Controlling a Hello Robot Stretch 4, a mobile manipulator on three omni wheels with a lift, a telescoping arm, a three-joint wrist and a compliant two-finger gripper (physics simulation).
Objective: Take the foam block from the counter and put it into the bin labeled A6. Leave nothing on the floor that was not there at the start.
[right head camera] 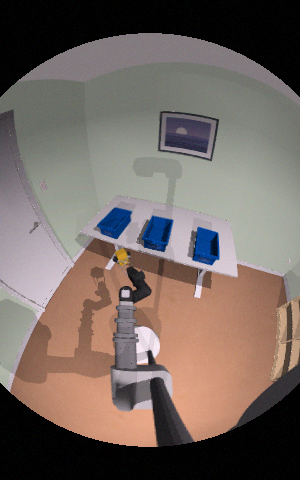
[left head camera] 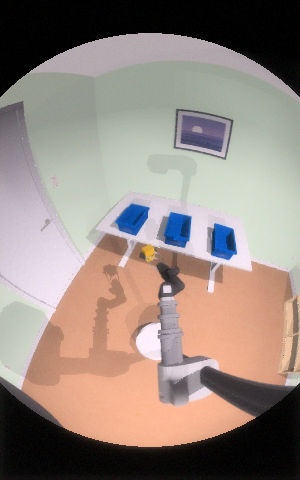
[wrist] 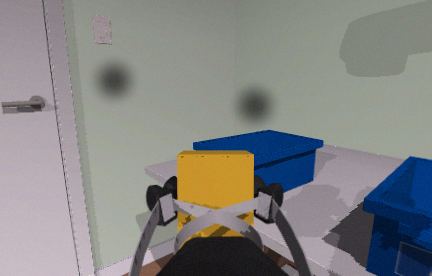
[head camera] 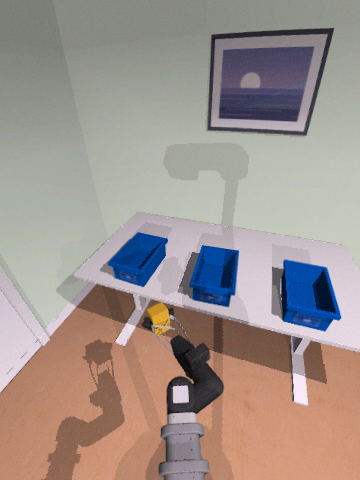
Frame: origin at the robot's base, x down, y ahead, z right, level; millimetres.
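Seen in the pictures: gripper, fingertip midpoint: (right head camera: 119, 253) (left head camera: 145, 250) (wrist: 214, 190) (head camera: 155, 313); robot's base, origin of the base link: (right head camera: 139, 343) (left head camera: 156, 339).
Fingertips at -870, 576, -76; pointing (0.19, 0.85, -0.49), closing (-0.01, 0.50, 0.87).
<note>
Offsets run from my fingertips to a thing's top centre, as dx, dy, dz. Level surfaces: height alone.
The yellow foam block @(-48, -22, +13) (head camera: 158, 312) (left head camera: 148, 252) (right head camera: 122, 255) (wrist: 215, 177) is held upright between the fingers of my gripper (head camera: 159, 319) (left head camera: 149, 256) (right head camera: 122, 259) (wrist: 214, 190), which is shut on it. Block and gripper are in the air in front of the table's front edge, out over the floor. The left blue bin @(+57, +453, -111) (head camera: 139, 257) (left head camera: 132, 220) (right head camera: 114, 223) (wrist: 295, 172), A6, stands on the table beyond the block. In the wrist view it is behind the block and a little to the right, partly hidden by it. Its label is too small to read in the head view.
The white table @(dx +177) (head camera: 257, 280) (wrist: 300, 217) also bears a middle blue bin @(+57, +300, +278) (head camera: 215, 274) (wrist: 400, 215) and a right blue bin @(+57, +147, +668) (head camera: 307, 295). A table leg (head camera: 131, 325) stands below the left end. A door (left head camera: 20, 200) is at the left. Brown shelving (left head camera: 291, 335) is at the far right.
</note>
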